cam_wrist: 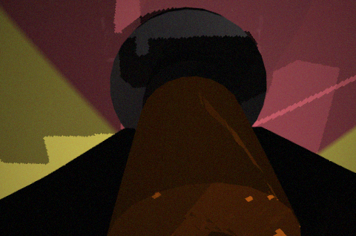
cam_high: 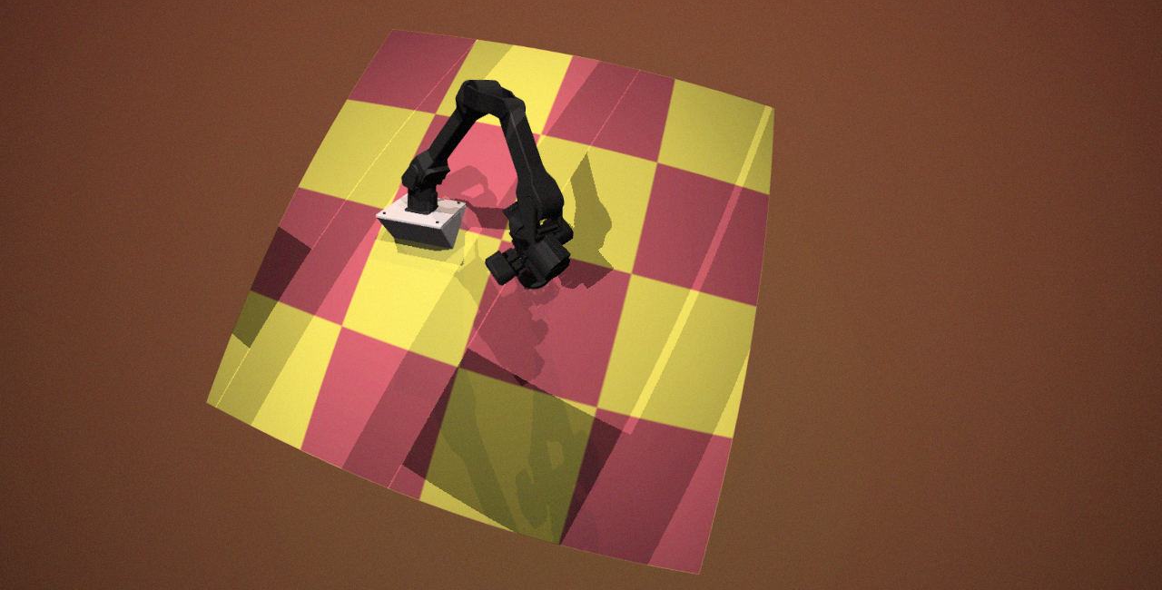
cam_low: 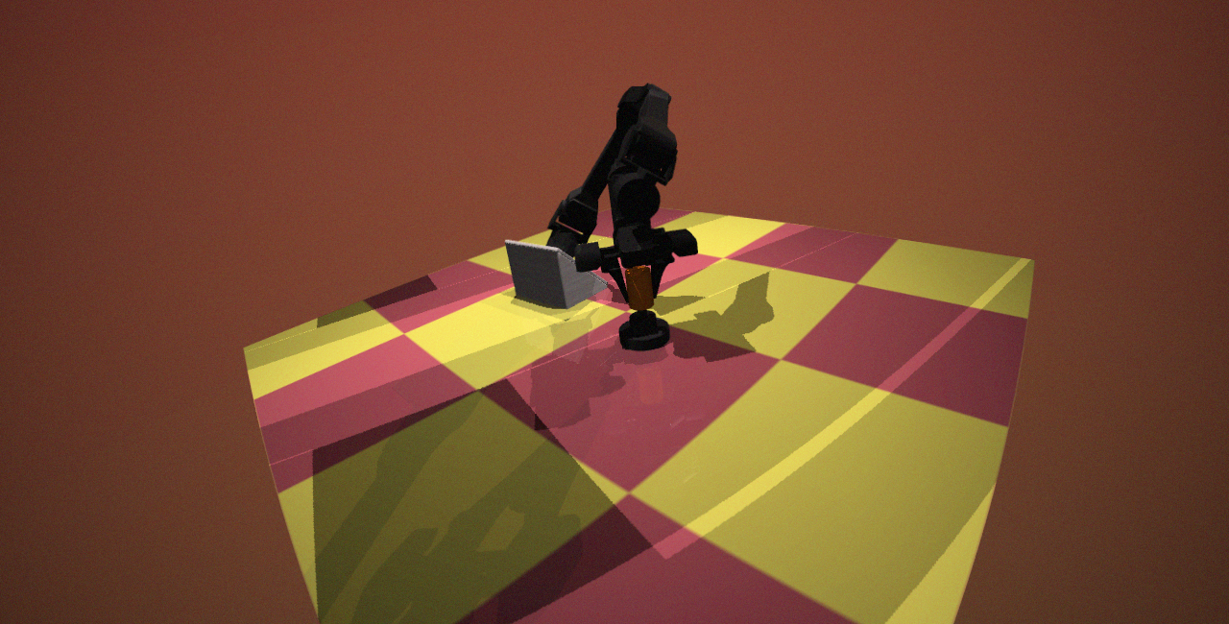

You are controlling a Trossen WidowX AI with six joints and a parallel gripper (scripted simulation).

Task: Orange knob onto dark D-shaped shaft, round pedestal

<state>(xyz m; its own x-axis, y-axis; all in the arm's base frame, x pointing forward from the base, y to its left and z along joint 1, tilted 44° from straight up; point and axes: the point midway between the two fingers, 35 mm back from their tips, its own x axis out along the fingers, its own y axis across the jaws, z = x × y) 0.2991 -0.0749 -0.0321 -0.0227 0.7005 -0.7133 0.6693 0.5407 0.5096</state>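
The orange knob lies 20 mm above my gripper tip. Round my gripper tip: round dark pedestal (40 mm below).
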